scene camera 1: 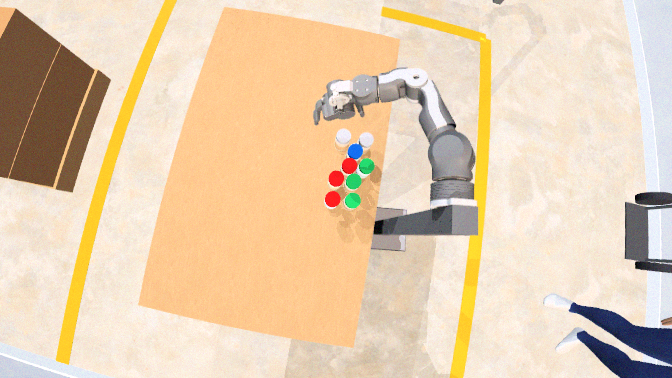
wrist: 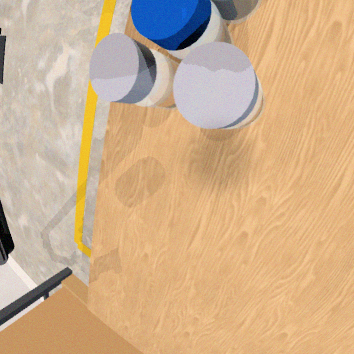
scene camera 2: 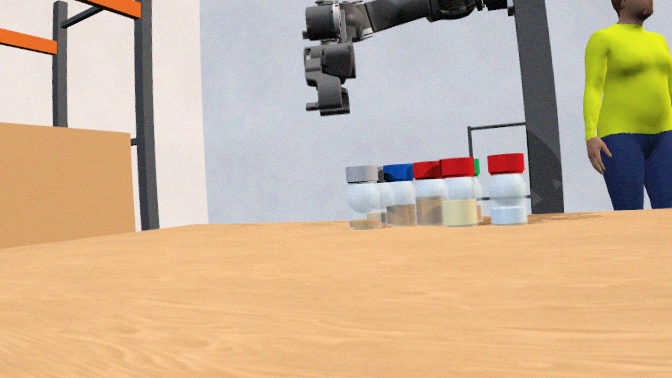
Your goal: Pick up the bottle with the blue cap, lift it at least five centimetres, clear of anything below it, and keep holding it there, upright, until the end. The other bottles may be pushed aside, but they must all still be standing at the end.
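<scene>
The bottle with the blue cap point(scene camera 1: 355, 151) point(scene camera 2: 398, 172) point(wrist: 170, 17) stands upright on the table point(scene camera 1: 250, 200) point(scene camera 2: 300, 300) point(wrist: 250, 275). A white-capped bottle point(scene camera 1: 343, 136) point(scene camera 2: 361, 174) point(wrist: 217, 85) and another white-capped bottle point(scene camera 1: 366, 139) point(wrist: 117, 67) stand close to it, on the gripper's side. A red-capped bottle point(scene camera 1: 349, 165) point(scene camera 2: 426, 170) and a green-capped bottle point(scene camera 1: 366, 166) stand close on its other side. My gripper point(scene camera 1: 340, 119) point(scene camera 2: 327, 111) is open and empty, higher than the caps and to one side of the group. Its fingers do not show in the wrist view.
Two more red-capped bottles point(scene camera 1: 336, 178) point(scene camera 1: 332, 199) and two more green-capped bottles point(scene camera 1: 353, 181) point(scene camera 1: 352, 200) stand upright farther along the group. The table's edge runs near the bottles on the arm's base side. A person point(scene camera 2: 627, 85) stands beyond the table.
</scene>
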